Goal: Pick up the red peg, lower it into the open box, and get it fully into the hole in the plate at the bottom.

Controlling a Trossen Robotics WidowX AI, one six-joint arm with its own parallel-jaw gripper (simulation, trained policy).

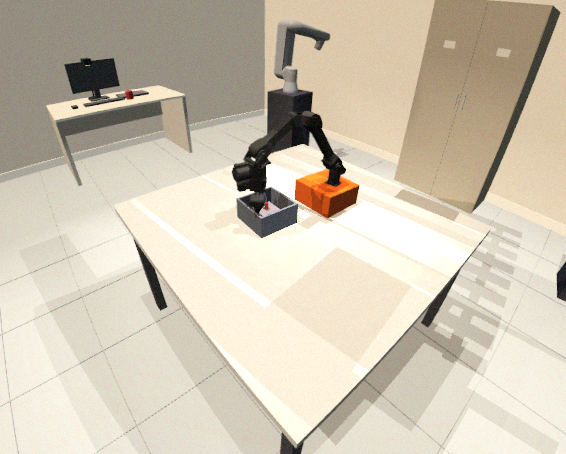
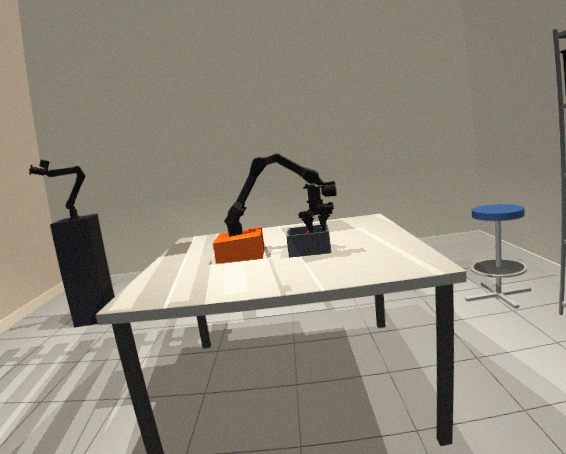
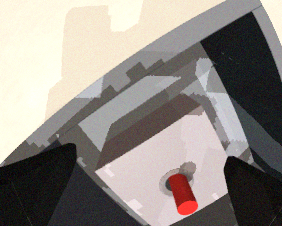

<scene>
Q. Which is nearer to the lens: the red peg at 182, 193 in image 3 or the grey box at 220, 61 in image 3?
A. The red peg.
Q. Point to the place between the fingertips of my gripper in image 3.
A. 152, 159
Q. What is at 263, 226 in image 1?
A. A grey box.
</scene>
